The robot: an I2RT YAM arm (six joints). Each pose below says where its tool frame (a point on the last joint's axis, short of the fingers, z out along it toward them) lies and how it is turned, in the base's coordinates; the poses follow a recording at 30 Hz.
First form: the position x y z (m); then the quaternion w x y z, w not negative.
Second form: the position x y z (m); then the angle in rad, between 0 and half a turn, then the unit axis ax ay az. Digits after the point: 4 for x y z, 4 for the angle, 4 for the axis.
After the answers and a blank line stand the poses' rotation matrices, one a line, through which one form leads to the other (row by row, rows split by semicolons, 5 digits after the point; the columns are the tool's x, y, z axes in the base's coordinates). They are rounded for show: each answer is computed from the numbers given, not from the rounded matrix.
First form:
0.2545, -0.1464, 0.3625, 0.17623, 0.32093, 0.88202, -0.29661
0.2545, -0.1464, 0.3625, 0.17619, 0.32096, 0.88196, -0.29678
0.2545, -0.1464, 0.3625, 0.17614, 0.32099, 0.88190, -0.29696
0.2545, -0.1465, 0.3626, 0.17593, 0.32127, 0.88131, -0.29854
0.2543, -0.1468, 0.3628, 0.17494, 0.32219, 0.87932, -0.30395
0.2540, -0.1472, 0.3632, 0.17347, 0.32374, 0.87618, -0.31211
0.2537, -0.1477, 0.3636, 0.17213, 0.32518, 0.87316, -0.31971
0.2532, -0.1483, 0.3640, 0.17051, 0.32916, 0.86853, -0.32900
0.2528, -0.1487, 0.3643, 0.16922, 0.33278, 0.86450, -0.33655
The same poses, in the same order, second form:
0.2545, -0.1464, 0.3625, 2.7873, 0.3260, 0.8960, -0.3013
0.2545, -0.1464, 0.3625, 2.7874, 0.3261, 0.8960, -0.3015
0.2545, -0.1464, 0.3625, 2.7875, 0.3261, 0.8959, -0.3017
0.2545, -0.1465, 0.3626, 2.7879, 0.3264, 0.8953, -0.3033
0.2543, -0.1468, 0.3628, 2.7899, 0.3272, 0.8931, -0.3087
0.2540, -0.1472, 0.3632, 2.7929, 0.3287, 0.8897, -0.3169
0.2537, -0.1477, 0.3636, 2.7956, 0.3301, 0.8864, -0.3246
0.2532, -0.1483, 0.3640, 2.7989, 0.3341, 0.8814, -0.3339
0.2528, -0.1487, 0.3643, 2.8015, 0.3376, 0.8771, -0.3415

-0.73189 0.67068 0.12050; 0.46159 0.61805 -0.63635; -0.50126 -0.41012 -0.76193
-0.73188 0.67073 0.12028; 0.46157 0.61781 -0.63660; -0.50130 -0.41040 -0.76176
-0.73188 0.67078 0.12003; 0.46155 0.61756 -0.63686; -0.50132 -0.41070 -0.76158
-0.73167 0.67132 0.11827; 0.46123 0.61532 -0.63926; -0.50192 -0.41317 -0.75984
-0.73118 0.67296 0.11180; 0.46027 0.60762 -0.64727; -0.50352 -0.42181 -0.75402
-0.73020 0.67559 0.10190; 0.45902 0.59556 -0.65925; -0.50607 -0.43461 -0.74499
-0.72926 0.67794 0.09267; 0.45781 0.58408 -0.67027; -0.50852 -0.44637 -0.73631
-0.72516 0.68396 0.07960; 0.45957 0.56683 -0.68374; -0.51277 -0.45924 -0.72537
-0.72125 0.68928 0.06859; 0.46147 0.55198 -0.69452; -0.51657 -0.46927 -0.71620

